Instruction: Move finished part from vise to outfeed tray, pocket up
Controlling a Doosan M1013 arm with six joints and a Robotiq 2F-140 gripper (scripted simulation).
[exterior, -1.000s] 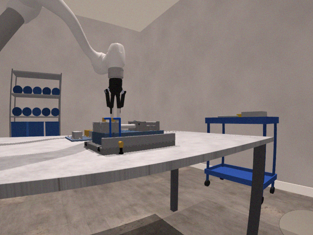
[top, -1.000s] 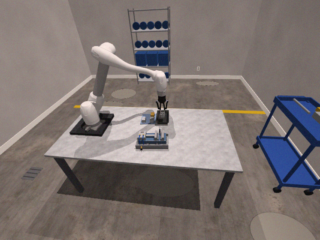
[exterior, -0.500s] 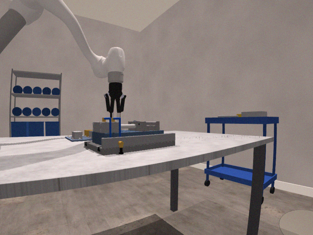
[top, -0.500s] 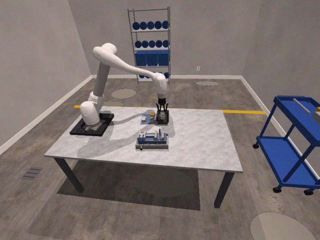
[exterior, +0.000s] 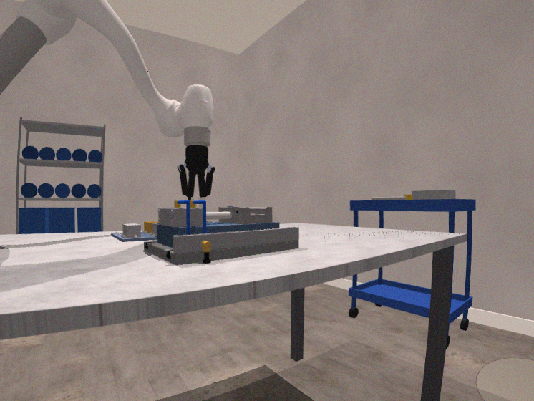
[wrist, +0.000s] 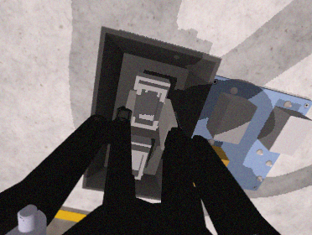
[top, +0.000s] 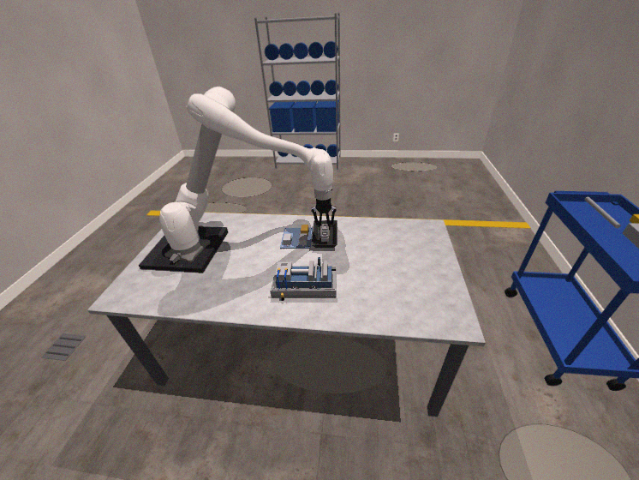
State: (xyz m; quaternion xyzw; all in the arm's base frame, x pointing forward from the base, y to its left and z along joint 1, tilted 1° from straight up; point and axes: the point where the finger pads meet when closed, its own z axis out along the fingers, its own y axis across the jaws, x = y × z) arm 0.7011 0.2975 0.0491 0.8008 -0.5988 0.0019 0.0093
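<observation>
Now: the grey block 12 cm behind my hand, 3 cm to the right of it and 7 cm below it. Also, from my hand: blue fixture plate: 17 cm behind, 9 cm below; then yellow block: 14 cm behind, 6 cm to the left, 7 cm below.
</observation>
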